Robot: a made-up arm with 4 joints.
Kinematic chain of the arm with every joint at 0, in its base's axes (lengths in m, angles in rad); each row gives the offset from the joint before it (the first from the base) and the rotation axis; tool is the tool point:
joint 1: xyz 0 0 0.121 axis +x
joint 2: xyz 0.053 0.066 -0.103 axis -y
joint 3: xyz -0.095 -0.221 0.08 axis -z
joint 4: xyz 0.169 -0.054 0 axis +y
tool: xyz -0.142 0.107 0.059
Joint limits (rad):
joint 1: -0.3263..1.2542
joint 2: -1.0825..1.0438
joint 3: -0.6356..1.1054
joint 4: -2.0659..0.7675
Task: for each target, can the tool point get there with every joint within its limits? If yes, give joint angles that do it. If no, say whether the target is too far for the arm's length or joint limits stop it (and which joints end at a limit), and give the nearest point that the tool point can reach.
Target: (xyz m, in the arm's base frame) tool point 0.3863 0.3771 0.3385
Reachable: no: joint limits stop it (at a limit: joint 1, joint 3, joint 4) | nearest point 0.1194 0.1326 0.0746 | short by 0.448 m
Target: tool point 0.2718 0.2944 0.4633
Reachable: no: joint limits stop it (at a limit: joint 1, joint 3, joint 4) | nearest point 0.1399 -0.0124 0.2351 | short by 0.404 m
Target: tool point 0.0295 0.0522 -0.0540
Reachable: yes | joints 0.9392 -0.3748 0.0972 -1.3785
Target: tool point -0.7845 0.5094 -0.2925
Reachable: no: too far | nearest point -0.1238 0.0835 -0.0061 | short by 0.837 m
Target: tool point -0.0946 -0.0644 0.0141
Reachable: yes | joints 0.8519 0.8491 0.4155 0.1865
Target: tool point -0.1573 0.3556 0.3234
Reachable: no: joint limits stop it (at a limit: joint 1, joint 2, joint 3, joint 4) | nearest point -0.0011 0.1481 0.0696 | short by 0.363 m
